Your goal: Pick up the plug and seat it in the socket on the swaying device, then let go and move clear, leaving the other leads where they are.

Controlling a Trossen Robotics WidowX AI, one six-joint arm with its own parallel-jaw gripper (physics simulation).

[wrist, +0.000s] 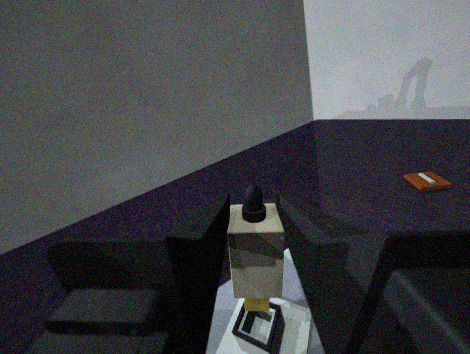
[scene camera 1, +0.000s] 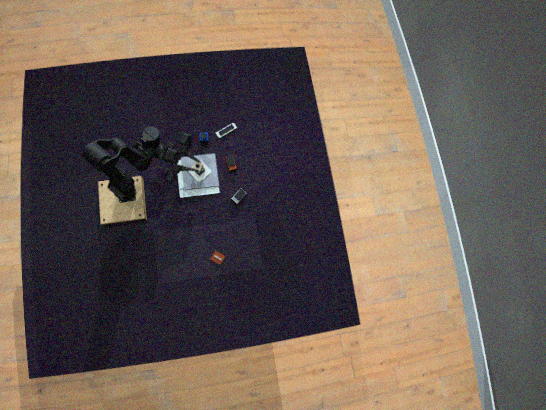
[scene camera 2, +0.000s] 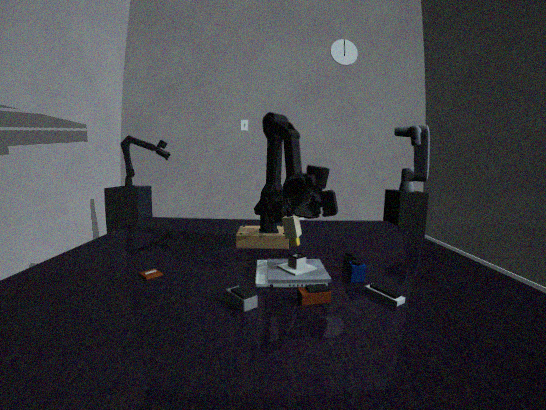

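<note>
The plug (scene camera 1: 198, 165) (scene camera 2: 292, 228) (wrist: 256, 265) is a beige block with a black boot on top and a yellow tip below. My gripper (wrist: 253, 198) is shut on it, one dark finger on each side. The plug is slightly tilted in the scene camera 2 view. The socket (scene camera 2: 297, 261) (wrist: 278, 327) is a small box with a black square rim on a white plate, on top of the light grey device (scene camera 1: 210, 187) (scene camera 2: 320, 275). The yellow tip is above the socket, with a visible gap in the scene camera 2 view. In the scene camera 1 view the gripper and plug cover the socket.
Around the device lie a blue block (scene camera 1: 204, 137) (scene camera 2: 357, 273), a white bar (scene camera 1: 219, 134) (scene camera 2: 399, 301), an orange block (scene camera 1: 232, 168) (scene camera 2: 315, 298) and a grey block (scene camera 1: 236, 199) (scene camera 2: 248, 302). A flat orange piece (scene camera 1: 213, 258) (scene camera 2: 151, 275) (wrist: 439, 184) lies farther off.
</note>
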